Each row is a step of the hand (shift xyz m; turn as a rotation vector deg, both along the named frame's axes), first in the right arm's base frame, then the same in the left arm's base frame.
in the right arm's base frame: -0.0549 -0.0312 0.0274 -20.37 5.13 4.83
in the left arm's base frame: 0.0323 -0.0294 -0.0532 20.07 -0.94 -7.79
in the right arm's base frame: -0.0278 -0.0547 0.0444 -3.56 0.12 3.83
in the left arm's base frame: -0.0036 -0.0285 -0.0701 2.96 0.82 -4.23
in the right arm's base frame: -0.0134 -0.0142 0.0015 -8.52 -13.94 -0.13
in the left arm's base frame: 0.0051 -0.0150 -0.0115 1.06 -13.85 -8.61
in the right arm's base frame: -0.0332 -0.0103 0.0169 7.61 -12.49 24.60
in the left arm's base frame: 0.0235 -0.0110 -0.0286 -14.07 6.26 -24.13
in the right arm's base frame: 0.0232 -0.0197 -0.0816 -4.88 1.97 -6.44
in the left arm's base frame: -0.0245 -0.0499 0.0670 5.63 -3.69 4.89
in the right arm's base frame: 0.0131 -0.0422 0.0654 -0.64 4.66 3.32
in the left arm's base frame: -0.0353 0.0072 -0.0702 2.52 5.09 -0.92
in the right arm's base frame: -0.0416 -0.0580 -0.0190 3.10 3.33 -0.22
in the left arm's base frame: 0.0110 -0.0696 -0.0220 -1.18 3.56 2.58
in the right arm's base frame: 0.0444 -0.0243 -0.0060 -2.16 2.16 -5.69
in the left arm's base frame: -0.0501 -0.0056 0.0073 3.27 -2.15 5.14
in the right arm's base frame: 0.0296 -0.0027 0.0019 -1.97 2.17 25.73
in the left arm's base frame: -0.0275 0.0097 0.0059 1.14 14.59 -21.37
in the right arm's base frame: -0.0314 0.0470 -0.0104 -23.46 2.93 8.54
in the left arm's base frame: 0.0502 0.0190 0.0205 21.55 -1.78 -12.82
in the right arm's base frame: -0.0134 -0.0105 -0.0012 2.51 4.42 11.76
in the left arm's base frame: 0.0070 -0.0136 -0.0076 -0.90 10.53 -7.23
